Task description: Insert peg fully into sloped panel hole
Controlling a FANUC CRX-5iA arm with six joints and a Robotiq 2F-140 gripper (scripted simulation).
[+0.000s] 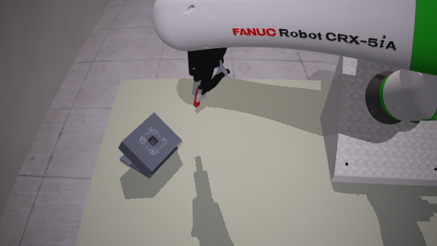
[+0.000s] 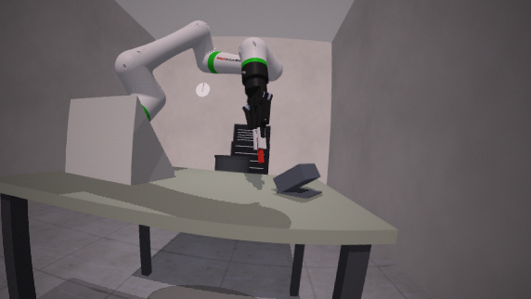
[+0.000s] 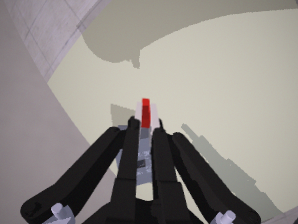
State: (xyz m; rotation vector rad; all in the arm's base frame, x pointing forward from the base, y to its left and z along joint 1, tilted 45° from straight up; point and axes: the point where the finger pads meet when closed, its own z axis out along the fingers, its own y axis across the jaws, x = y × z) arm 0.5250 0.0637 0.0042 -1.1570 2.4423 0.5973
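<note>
The flat grey base lies 17 cm below my hand, 13 cm ahead of it and 10 cm to the left of it. From my hand the other things lie so: red peg 3 cm below, 1 cm to the right, 1 cm ahead.
</note>
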